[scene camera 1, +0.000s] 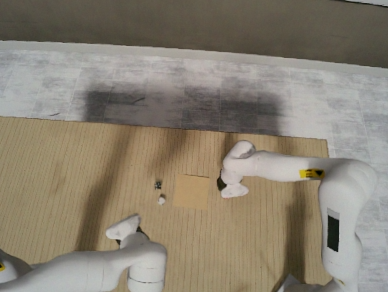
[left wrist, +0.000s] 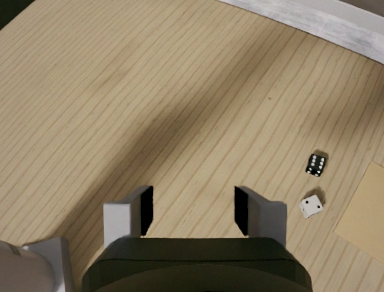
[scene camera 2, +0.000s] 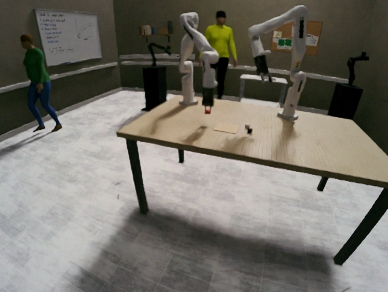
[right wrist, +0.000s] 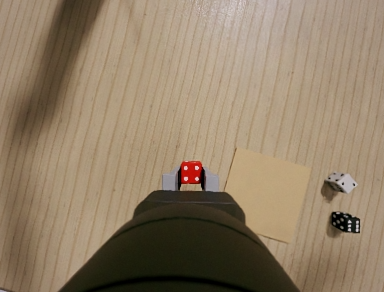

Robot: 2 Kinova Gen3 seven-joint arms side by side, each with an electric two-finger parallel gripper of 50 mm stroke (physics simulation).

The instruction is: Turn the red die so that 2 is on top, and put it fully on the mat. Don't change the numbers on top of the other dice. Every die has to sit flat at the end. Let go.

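Frame: origin at the left arm's base, x ahead, y left, z up, level; millimetres.
Where they show: left gripper, between the fingertips: point(left wrist: 193, 203) point(scene camera 2: 267, 82); right gripper, between the fingertips: point(scene camera 2: 207, 113) point(right wrist: 191, 174); left arm's base, origin of its link: point(left wrist: 28, 283) point(scene camera 2: 288, 113); right arm's base, origin of its link: point(scene camera 2: 188, 100).
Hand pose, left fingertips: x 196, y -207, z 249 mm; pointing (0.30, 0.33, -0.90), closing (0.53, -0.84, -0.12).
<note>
Things, the pixels of their centre, and the offset from my left fingertips. Level surfaces: height alone.
- red die, middle of its body: point(right wrist: 191, 171) point(scene camera 2: 207, 112) dx +150, dy -352, dz -198 mm
- tan square mat, middle of its body: point(right wrist: 263, 194) point(scene camera 1: 191, 191) point(scene camera 2: 227, 127) dx +179, dy -215, dz -275 mm
- white die, middle of its body: point(left wrist: 310, 206) point(right wrist: 340, 182) point(scene camera 1: 161, 201) dx +131, dy -92, dz -265 mm
- black die, middle of its body: point(left wrist: 315, 165) point(right wrist: 345, 222) point(scene camera 1: 157, 185) dx +197, dy -72, dz -265 mm
- wooden table, height of its surface: dz -277 mm
The red die point(scene camera 2: 207, 111) point(right wrist: 191, 172) is between the fingers of my right gripper point(right wrist: 191, 174), held above the table; its face toward the right wrist camera shows four pips. The tan square mat point(scene camera 1: 191, 192) point(scene camera 2: 226, 128) point(left wrist: 367, 215) point(right wrist: 270, 195) lies flat on the table. The white die point(scene camera 1: 161, 200) point(left wrist: 311, 206) point(right wrist: 341, 183) and the black die point(scene camera 1: 158, 185) point(left wrist: 316, 164) point(right wrist: 345, 222) sit beside the mat. From above, the white die shows two pips and the black die six. My left gripper point(left wrist: 193, 203) point(scene camera 2: 266, 79) is open and empty, above the table.
The wooden table point(scene camera 1: 50, 175) point(scene camera 2: 310, 145) carries both arms. In scene camera 1 the right arm point(scene camera 1: 280, 167) reaches in from the right of the mat, and the left arm point(scene camera 1: 90, 267) from the lower left. Two people stand on the floor beyond the table.
</note>
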